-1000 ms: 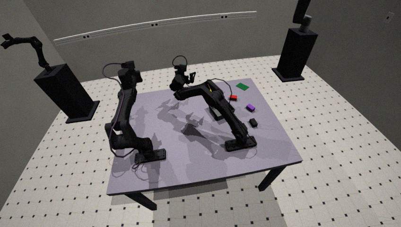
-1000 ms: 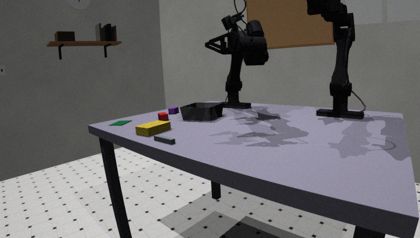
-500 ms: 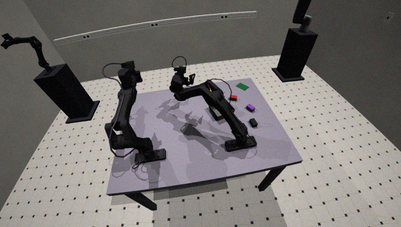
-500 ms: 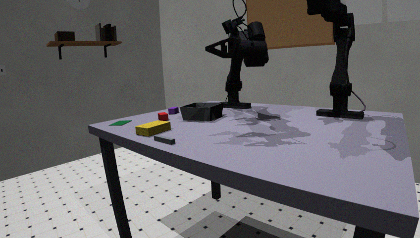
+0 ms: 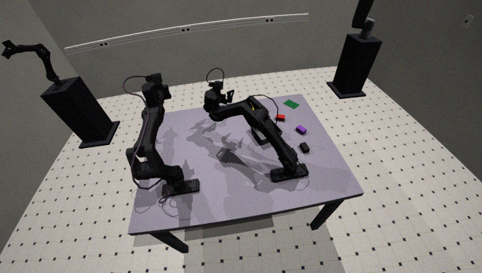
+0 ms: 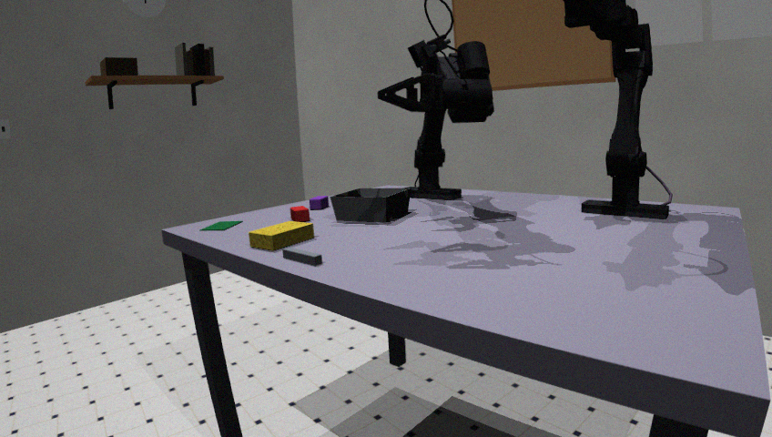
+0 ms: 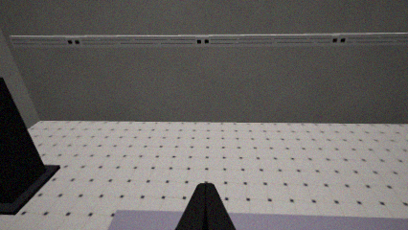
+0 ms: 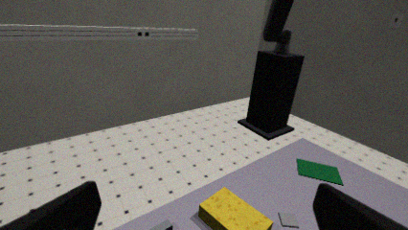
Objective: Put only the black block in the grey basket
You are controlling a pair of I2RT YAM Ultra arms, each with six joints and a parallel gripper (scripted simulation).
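The black block is 42 cm to the right of my right hand, 32 cm behind it and 26 cm below it. Also, from my right hand: grey basket: 26 cm below, 22 cm to the right, 16 cm behind; grey bar: 27 cm below, 18 cm ahead, 4 cm to the right; small grey tile: 28 cm to the right, 27 cm below, 8 cm ahead.
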